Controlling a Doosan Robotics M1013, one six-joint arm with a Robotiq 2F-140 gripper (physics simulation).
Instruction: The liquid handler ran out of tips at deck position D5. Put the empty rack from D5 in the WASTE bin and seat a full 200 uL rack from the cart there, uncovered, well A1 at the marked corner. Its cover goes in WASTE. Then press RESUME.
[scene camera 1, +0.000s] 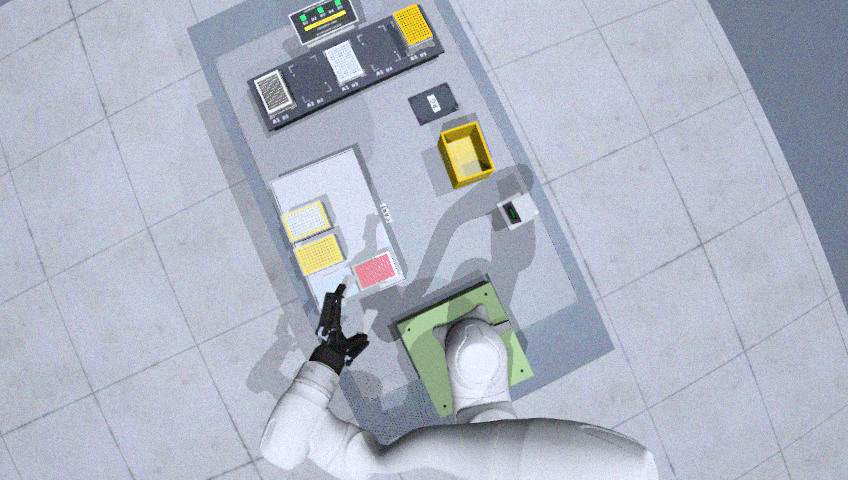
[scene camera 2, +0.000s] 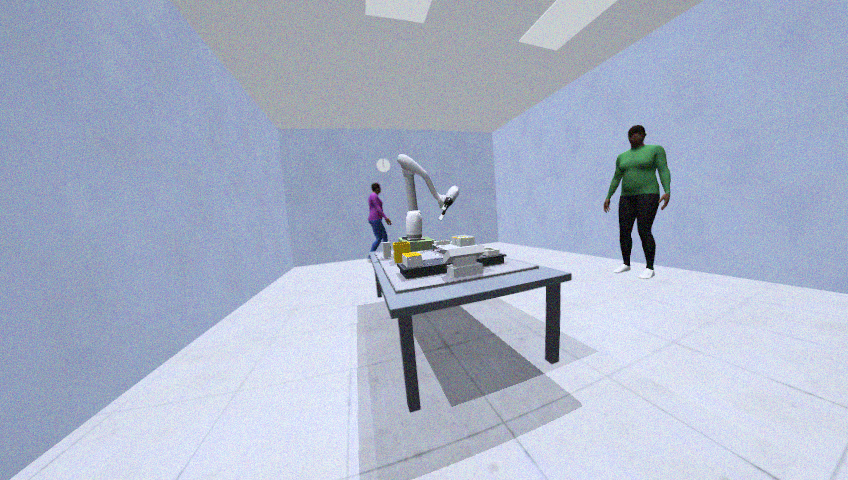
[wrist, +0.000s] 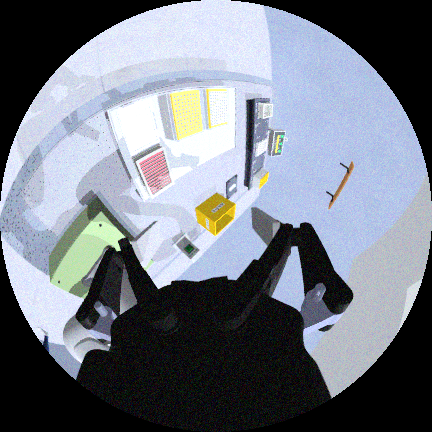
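Seen in the pictures: gripper, fingertip midpoint: (scene camera 1: 362, 293) (scene camera 2: 441, 214) (wrist: 205, 224); arm's base at its link origin: (scene camera 2: 414, 239).
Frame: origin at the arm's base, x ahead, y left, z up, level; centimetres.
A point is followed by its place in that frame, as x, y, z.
Note:
My gripper (scene camera 1: 357, 302) @(29.0, 19.3, 22.4) (scene camera 2: 442, 215) @(29.0, 19.3, 22.4) (wrist: 205, 224) @(29.0, 19.3, 22.4) is open and empty, high above the table near the cart's end. An orange-yellow rack (scene camera 1: 411, 24) @(97.3, -29.8, 1.7) (scene camera 2: 411, 258) @(103.5, -32.1, 0.5) (wrist: 263, 179) @(96.7, -29.6, 1.7) sits at D5 on the dark deck (scene camera 1: 309, 83) @(97.2, 7.8, -4.3) (wrist: 250, 145) @(89.5, -2.6, -6.5). The yellow WASTE bin (scene camera 1: 455, 173) @(47.6, -19.1, 3.5) (scene camera 2: 401, 252) (wrist: 210, 218) @(45.2, -18.7, 1.0) stands upright. The white cart top (scene camera 1: 321, 175) @(67.5, 17.5, -3.9) (wrist: 227, 142) @(65.8, 9.1, -3.9) bears a yellow-rimmed rack with a white top (scene camera 1: 306, 220) @(55.5, 26.9, 3.2) (wrist: 217, 107) @(54.3, 27.5, 3.2), a yellow rack (scene camera 1: 319, 253) @(44.9, 27.8, 3.2) (wrist: 186, 115) @(43.6, 28.0, 3.2), a red one (scene camera 1: 374, 271) @(32.8, 16.2, -1.6) (wrist: 154, 171) @(32.7, 16.2, -1.7) and a pale one (scene camera 1: 330, 283) @(35.7, 30.1, -2.5). Covers and A1 corners on them cannot be told.
A status screen (scene camera 1: 324, 20) @(111.2, -5.7, 2.0) (wrist: 277, 143) @(111.7, -5.7, 2.2) stands behind the deck. Racks sit at D1 (scene camera 1: 272, 92) @(98.9, 19.6, -1.7) and D3 (scene camera 1: 343, 61) @(98.1, -5.3, -2.9). A dark labelled pad (scene camera 1: 422, 110) @(73.4, -21.7, -9.1) (wrist: 231, 186) @(73.4, -25.7, -9.1) lies near the bin. A small box with a green face (scene camera 1: 523, 209) @(28.6, -32.6, 3.2) (wrist: 187, 247) @(29.0, -29.6, -2.3) stands near the table edge. Two people stand beyond the table.

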